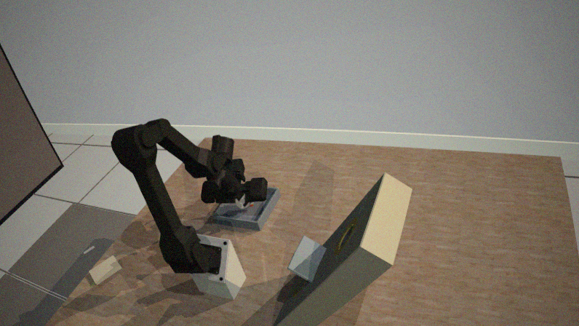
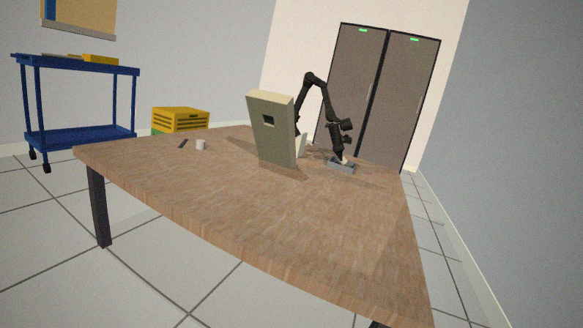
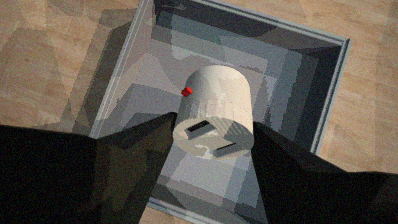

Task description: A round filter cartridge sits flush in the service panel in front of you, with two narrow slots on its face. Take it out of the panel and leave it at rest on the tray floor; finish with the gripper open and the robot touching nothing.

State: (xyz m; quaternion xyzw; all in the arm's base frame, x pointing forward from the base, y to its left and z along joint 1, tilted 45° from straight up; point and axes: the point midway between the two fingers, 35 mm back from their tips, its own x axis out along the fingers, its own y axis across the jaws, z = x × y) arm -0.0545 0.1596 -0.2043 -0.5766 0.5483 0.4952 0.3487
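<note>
The round filter cartridge lies right at my gripper tip. Also, from my gripper tip: tray: 3 cm below, 1 cm to the left; then service panel: 38 cm ahead, 27 cm to the right, 13 cm above.
</note>
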